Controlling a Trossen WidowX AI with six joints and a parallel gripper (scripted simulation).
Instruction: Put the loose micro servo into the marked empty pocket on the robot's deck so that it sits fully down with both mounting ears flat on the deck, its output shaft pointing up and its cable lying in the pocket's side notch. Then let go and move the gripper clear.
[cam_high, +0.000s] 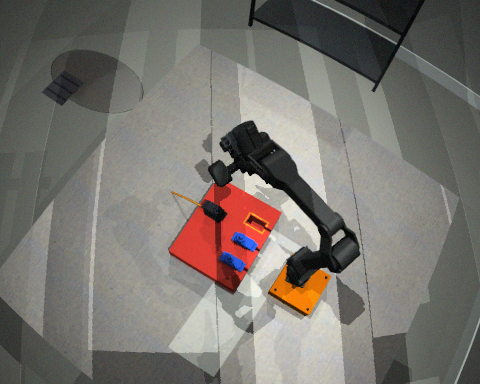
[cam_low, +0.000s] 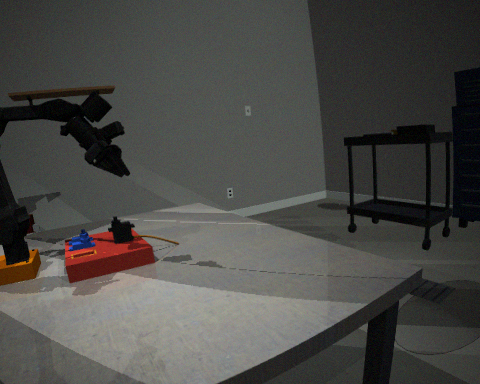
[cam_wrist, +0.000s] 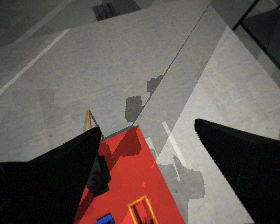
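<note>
My gripper tip is now 230 mm above the red deck, 140 mm to the right of it and 20 mm past it.
</note>
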